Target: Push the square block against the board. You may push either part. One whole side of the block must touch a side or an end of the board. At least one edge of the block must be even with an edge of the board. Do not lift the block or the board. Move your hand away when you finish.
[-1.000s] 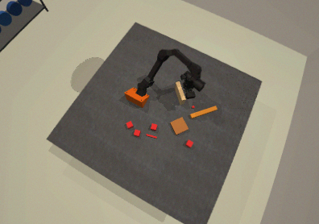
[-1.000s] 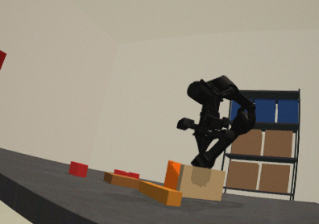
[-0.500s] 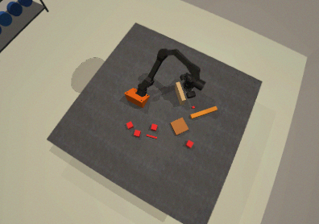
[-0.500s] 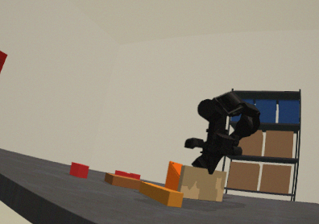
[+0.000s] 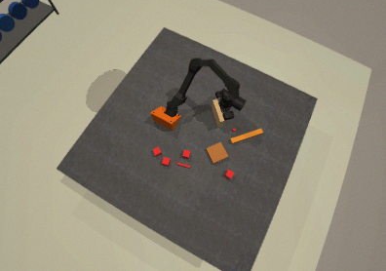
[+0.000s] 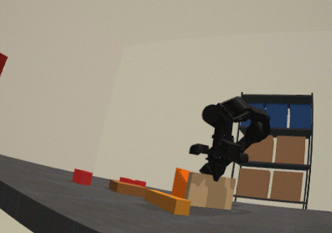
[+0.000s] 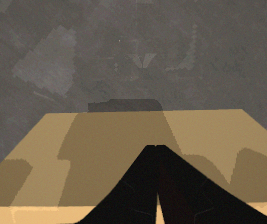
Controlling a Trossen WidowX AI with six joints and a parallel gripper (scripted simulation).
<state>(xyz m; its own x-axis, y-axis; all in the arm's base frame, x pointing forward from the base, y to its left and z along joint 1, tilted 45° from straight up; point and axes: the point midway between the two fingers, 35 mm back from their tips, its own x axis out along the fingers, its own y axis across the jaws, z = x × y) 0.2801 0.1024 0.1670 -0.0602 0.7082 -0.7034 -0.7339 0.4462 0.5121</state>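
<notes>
Now: the square block 110 mm ahead of my gripper tip, 240 mm to the right of it and 70 mm below it. From my gripper tip the other things lie so: thin red strip (30 mm behind, 420 mm to the right, 80 mm below); orange board (220 mm ahead, 40 mm to the right, 70 mm below).
</notes>
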